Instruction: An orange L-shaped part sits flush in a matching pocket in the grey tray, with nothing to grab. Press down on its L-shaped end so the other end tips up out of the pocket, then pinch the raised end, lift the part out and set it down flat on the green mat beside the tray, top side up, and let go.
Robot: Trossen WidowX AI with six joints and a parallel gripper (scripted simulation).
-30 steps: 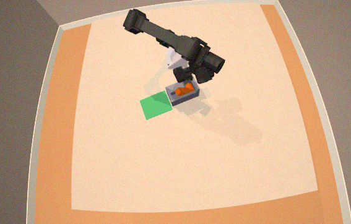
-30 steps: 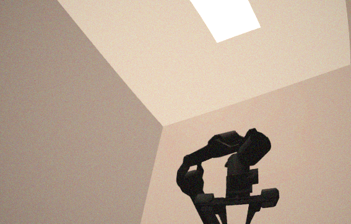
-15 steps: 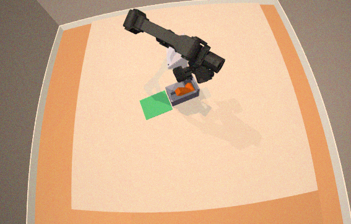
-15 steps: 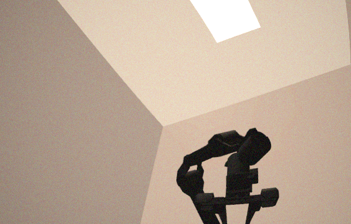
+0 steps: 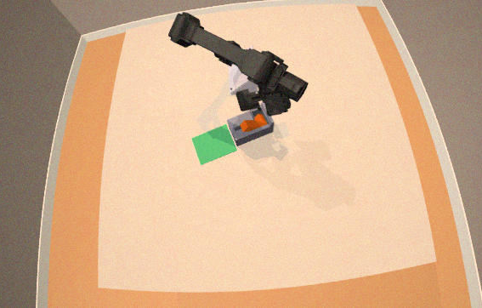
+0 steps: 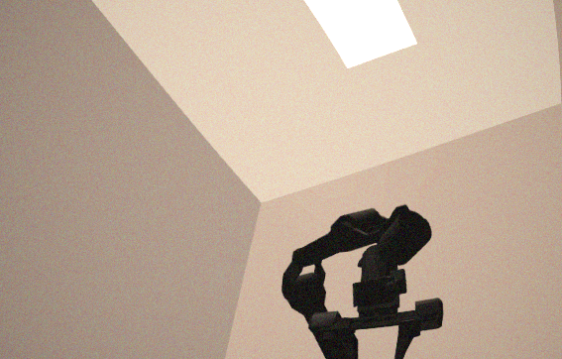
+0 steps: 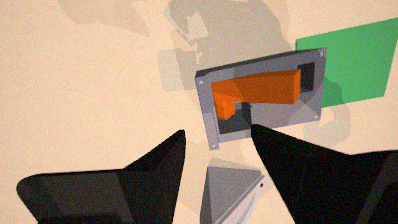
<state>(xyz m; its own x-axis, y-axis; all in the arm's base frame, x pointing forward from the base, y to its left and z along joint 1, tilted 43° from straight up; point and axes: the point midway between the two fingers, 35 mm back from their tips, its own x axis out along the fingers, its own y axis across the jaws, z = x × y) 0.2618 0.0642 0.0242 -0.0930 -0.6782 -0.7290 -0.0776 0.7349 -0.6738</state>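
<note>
Now: gripper tip 10 cm above the orange L-shaped part and 4 cm to the left of it. From my gripper tip the other things lie so: green mat (22 cm to the right, 16 cm below, 4 cm ahead).
</note>
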